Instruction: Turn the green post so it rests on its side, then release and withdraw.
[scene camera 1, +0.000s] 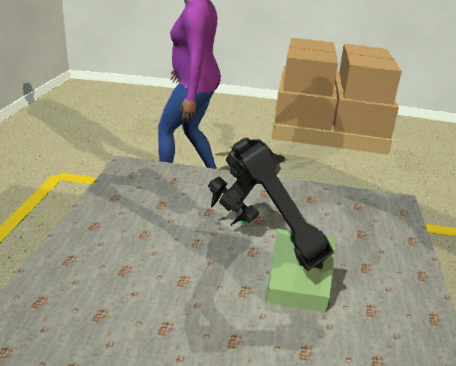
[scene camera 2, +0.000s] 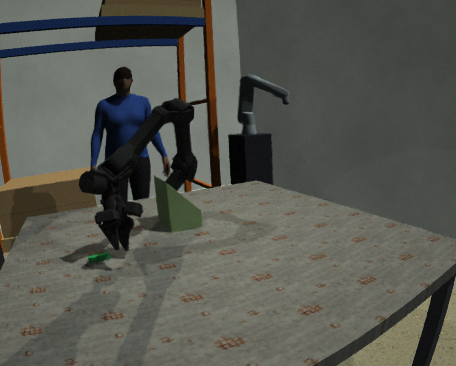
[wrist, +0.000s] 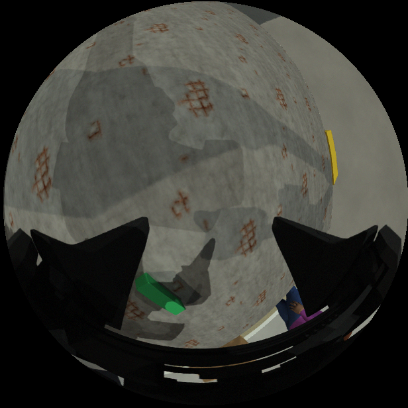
Note:
I see my gripper (scene camera 2: 122, 250) and a green post (wrist: 145, 284).
My gripper shows as well in scene camera 1 (scene camera 1: 221, 216) and in the wrist view (wrist: 213, 224).

